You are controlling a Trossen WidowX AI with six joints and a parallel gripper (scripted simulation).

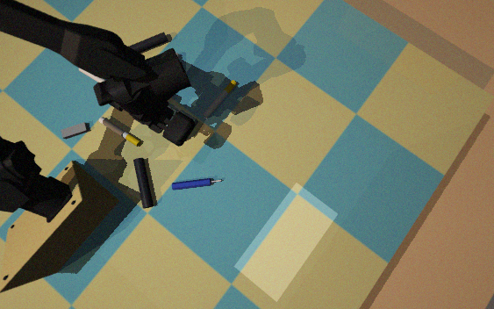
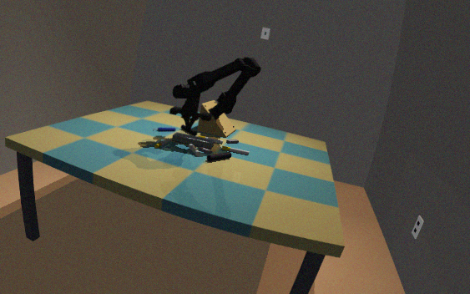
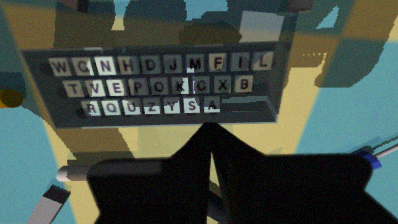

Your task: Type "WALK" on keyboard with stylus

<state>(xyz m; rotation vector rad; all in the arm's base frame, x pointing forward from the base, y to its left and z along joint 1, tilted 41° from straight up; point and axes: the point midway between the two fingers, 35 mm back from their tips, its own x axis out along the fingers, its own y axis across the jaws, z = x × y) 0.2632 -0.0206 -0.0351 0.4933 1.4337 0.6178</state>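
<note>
My gripper tip is now 160 mm to the left of the stylus, 50 mm past it and 30 mm above it. Round my gripper tip: small grey block (190 mm to the left, 150 mm behind, 40 mm below); white cylinder (130 mm ahead, 80 mm to the left, 30 mm below).
</note>
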